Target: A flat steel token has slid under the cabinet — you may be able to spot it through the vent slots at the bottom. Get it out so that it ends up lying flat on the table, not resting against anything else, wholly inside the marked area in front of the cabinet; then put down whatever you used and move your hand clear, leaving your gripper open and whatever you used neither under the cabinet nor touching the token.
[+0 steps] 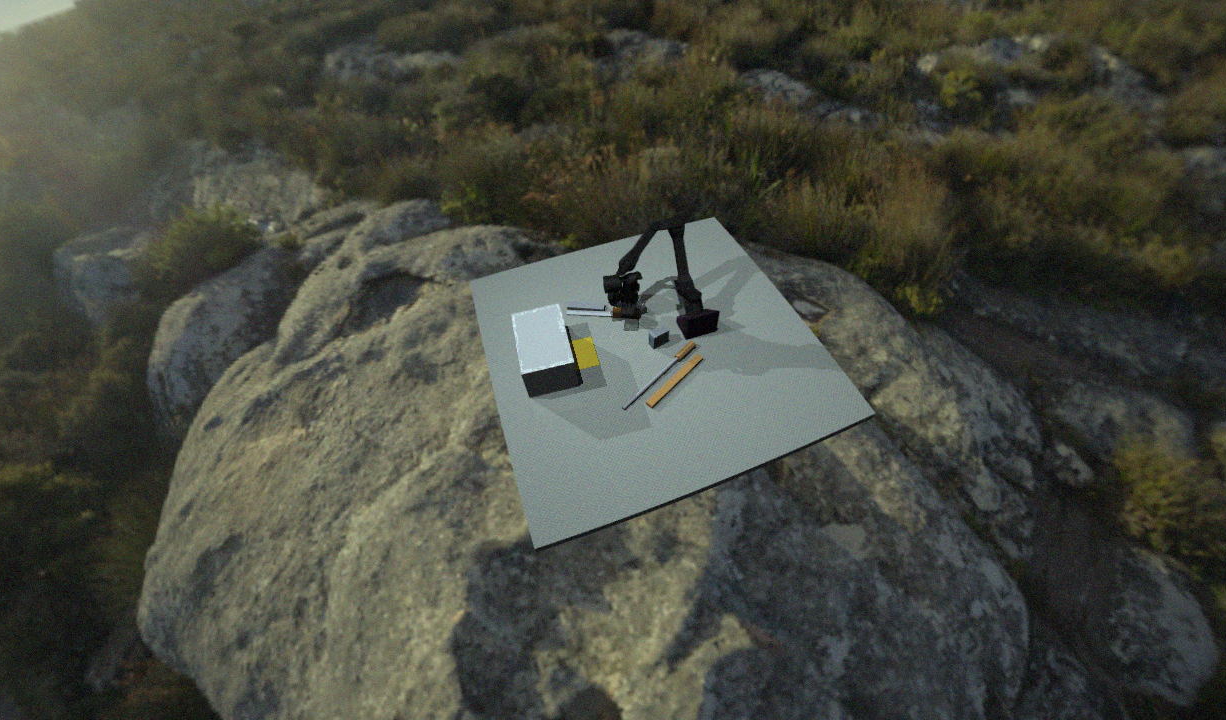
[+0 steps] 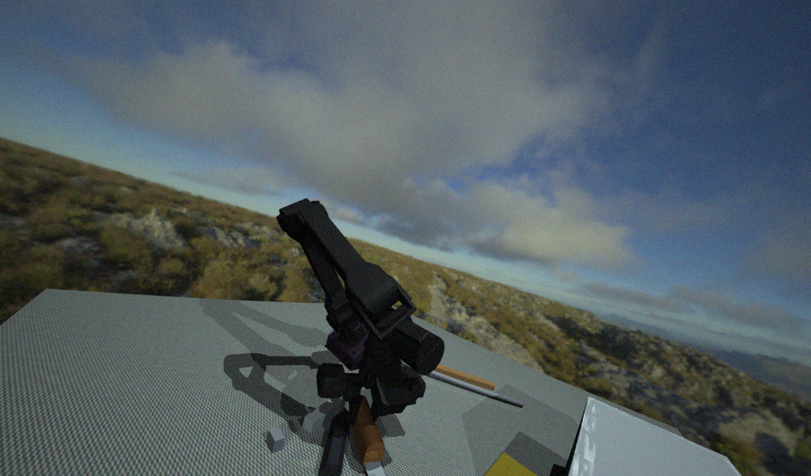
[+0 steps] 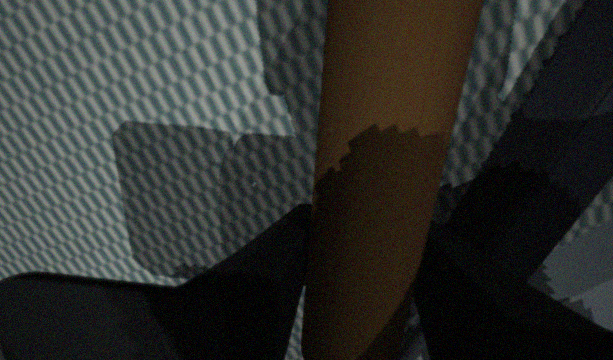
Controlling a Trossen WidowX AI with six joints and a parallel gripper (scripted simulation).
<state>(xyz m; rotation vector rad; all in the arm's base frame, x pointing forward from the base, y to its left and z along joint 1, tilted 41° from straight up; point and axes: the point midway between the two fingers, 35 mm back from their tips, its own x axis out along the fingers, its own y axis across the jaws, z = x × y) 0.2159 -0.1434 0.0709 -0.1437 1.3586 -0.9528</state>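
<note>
The grey bar is 60 mm behind my gripper tip and 40 mm to the right of it. From my gripper tip the other things lie so: grey block: 180 mm to the left, 40 mm behind, 20 mm above; small grey cube: 140 mm to the right, 40 mm behind; wooden stick: 370 mm to the left, 10 mm behind.
</note>
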